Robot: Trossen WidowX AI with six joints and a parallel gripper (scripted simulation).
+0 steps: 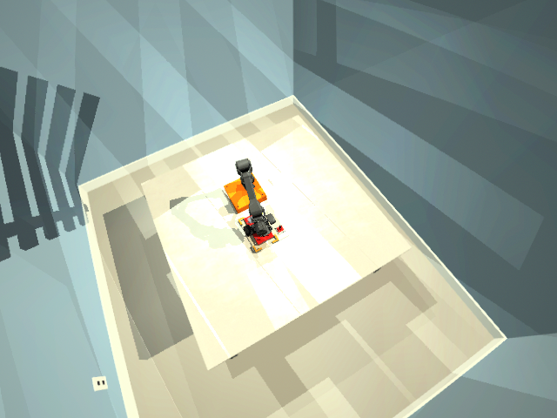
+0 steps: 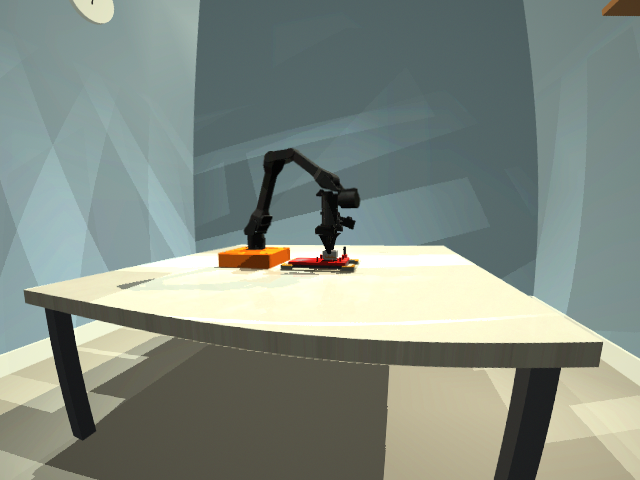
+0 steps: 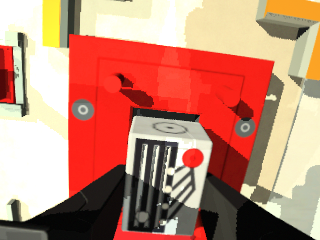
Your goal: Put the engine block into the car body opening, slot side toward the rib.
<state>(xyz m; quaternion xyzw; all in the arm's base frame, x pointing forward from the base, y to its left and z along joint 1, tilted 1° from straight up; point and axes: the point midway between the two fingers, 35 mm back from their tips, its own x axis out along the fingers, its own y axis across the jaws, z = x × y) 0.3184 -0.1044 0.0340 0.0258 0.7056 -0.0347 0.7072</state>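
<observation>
Now: the pale base plate 20 mm behind my gripper tip, 20 mm to the left of it and 40 mm below it. From my gripper tip the other things lie so: engine block: 10 mm below.
</observation>
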